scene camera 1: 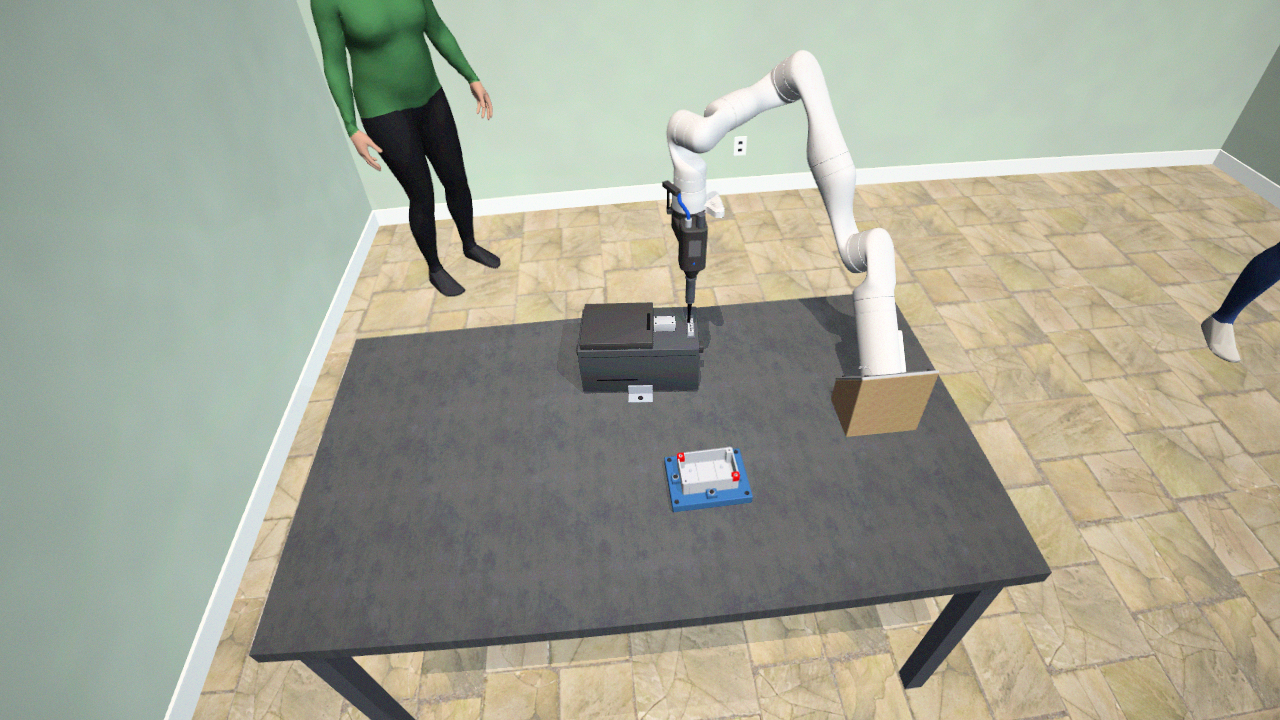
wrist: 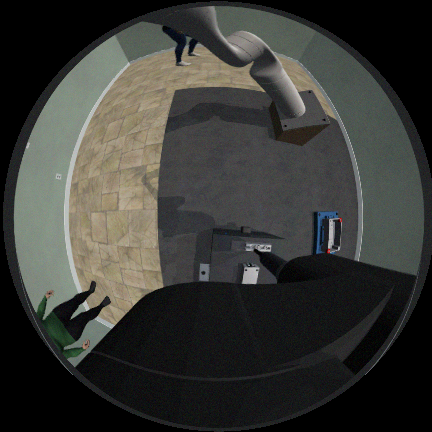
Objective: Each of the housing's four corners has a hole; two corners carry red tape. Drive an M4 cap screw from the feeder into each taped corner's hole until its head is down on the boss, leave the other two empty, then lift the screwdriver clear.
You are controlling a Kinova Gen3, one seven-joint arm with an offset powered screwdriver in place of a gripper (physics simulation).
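Places are measured from the arm's base along level axes (x ahead, y left, z up), in metres.
Pixels of known places: end effector, tool point: [scene camera 1: 688, 322] [wrist: 254, 249]; arm's base, origin of the base link: [scene camera 1: 881, 373] [wrist: 292, 107].
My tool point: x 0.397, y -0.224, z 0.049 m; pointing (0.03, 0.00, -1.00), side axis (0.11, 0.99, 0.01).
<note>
For each thing: its top centre in the pictures, then the offset to it from my tool point. "spot": a spot on its surface instead.
- small silver pick-up block, surface spot: [wrist: 266, 247] [scene camera 1: 691, 328] spot: 0.000 m ahead, 0.024 m left, 0.002 m up
- dark feeder, middle of its top: [wrist: 244, 304] [scene camera 1: 638, 320] 0.118 m ahead, 0.028 m right, 0.008 m up
- light grey housing, middle of its top: [scene camera 1: 707, 465] [wrist: 334, 234] 0.044 m ahead, 0.343 m left, 0.101 m down
- blue fixture, middle of its top: [scene camera 1: 707, 472] [wrist: 330, 234] 0.044 m ahead, 0.343 m left, 0.127 m down
- right corner, surface spot: [scene camera 1: 735, 476] spot: 0.004 m back, 0.384 m left, 0.100 m down
- feeder's raised black lid, surface spot: [scene camera 1: 615, 324] spot: 0.173 m ahead, 0.032 m right, 0.004 m up
- white block, surface spot: [wrist: 250, 274] [scene camera 1: 668, 320] spot: 0.047 m ahead, 0.013 m right, 0.007 m up
The black screwdriver [scene camera 1: 689, 313] [wrist: 257, 251] points down with its tip at the small silver pick-up block [scene camera 1: 691, 329] [wrist: 266, 247] on the dark feeder [scene camera 1: 639, 368] [wrist: 226, 260]. Whether a screw is on the bit is too small to tell. The light grey housing [scene camera 1: 711, 487] [wrist: 328, 234] sits in a blue fixture [scene camera 1: 700, 505] [wrist: 317, 218], well away from the screwdriver. Red tape marks its far left corner [scene camera 1: 680, 456] and near right corner [scene camera 1: 735, 476] in the scene view. No screw head can be made out at the taped corners.
The feeder's raised black lid [scene camera 1: 615, 324] stands left of a white block [scene camera 1: 664, 323] [wrist: 250, 274]. A small plate [scene camera 1: 640, 394] [wrist: 204, 272] is at the feeder's front. The arm's base stands on a brown box [scene camera 1: 886, 404] [wrist: 302, 132] at the right. A person in green [scene camera 1: 391, 58] stands beyond the table.
</note>
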